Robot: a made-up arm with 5 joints.
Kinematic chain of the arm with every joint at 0, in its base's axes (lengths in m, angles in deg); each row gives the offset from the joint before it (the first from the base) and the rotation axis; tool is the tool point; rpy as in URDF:
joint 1: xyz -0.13 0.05 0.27 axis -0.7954 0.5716 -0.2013
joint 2: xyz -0.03 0 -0.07 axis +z
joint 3: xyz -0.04 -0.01 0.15 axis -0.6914 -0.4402 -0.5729
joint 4: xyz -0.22 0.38 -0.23 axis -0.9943 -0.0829 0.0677
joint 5: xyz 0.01 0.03 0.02 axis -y
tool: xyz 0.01 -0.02 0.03 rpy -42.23 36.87 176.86
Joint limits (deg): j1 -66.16..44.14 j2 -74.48..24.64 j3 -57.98..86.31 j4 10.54..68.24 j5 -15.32..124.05
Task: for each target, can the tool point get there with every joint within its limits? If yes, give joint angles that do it. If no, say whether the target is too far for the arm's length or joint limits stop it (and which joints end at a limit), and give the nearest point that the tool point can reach.
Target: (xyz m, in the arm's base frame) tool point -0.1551 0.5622 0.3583
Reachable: yes | joints -23.47 -43.63 -7.52 52.90 65.05
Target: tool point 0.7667 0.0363 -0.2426
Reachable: no: too far | nearest point 0.1796 0.1358 -0.0131 | short by 0.638 m
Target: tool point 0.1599 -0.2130 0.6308
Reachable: no: joint limits stop it (at a limit: joint 1, joint 2, joint 4, joint 5) | nearest point -0.0065 0.3089 0.6086 | short by 0.548 m
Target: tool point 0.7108 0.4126 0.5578
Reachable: no: too far | nearest point 0.1693 0.3594 0.3843 | short by 0.571 m
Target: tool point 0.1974 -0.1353 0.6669
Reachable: no: joint limits stop it (at a limit: joint 1, joint 2, joint 4, joint 5) | nearest point 0.0084 0.3129 0.5939 | short by 0.492 m
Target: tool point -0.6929 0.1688 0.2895
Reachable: yes | joints -31.05 14.96 -33.35 32.97 54.86
